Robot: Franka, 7 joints.
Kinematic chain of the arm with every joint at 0, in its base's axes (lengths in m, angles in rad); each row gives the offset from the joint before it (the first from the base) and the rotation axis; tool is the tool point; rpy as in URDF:
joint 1: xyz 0 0 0.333 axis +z
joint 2: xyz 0 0 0 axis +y
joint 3: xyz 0 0 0.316 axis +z
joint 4: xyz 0.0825 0 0 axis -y
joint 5: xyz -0.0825 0 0.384 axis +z
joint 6: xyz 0 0 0 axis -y
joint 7: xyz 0.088 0 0 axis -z
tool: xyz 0 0 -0.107 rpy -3.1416 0 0
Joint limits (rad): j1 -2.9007..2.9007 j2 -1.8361..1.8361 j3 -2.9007..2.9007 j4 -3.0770..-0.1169 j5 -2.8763..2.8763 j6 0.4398..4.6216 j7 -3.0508..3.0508
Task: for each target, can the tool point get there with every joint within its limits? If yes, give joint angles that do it. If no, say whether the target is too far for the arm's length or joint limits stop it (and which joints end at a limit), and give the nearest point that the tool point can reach.
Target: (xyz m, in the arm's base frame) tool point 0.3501 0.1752 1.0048
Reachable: yes | joints 0.4775 -0.0912 0.2362 -1.0427 1.4547 3.3874 1.1883
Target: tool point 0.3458 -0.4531 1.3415
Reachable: no: too far | nearest point 0.2561 -0.3356 1.0799 | short by 0.301 m
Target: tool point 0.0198 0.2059 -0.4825
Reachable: no: joint limits stop it (at a limit: joint 2) | nearest point 0.0212 0.2205 -0.3572 | short by 0.126 m
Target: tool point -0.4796 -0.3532 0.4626
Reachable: yes | joints -0.1980 -0.6706 -1.7864 -1.6056 -1.3210 0.9725 0.1389
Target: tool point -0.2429 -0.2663 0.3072
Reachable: yes | joints -1.0211 -0.5038 -1.0128 -2.8127 1.3234 3.5496 0.9953
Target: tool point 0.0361 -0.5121 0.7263
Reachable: yes | joints 0.5699 -1.5145 -0.7396 -1.9472 -2.2022 1.6866 -1.3400
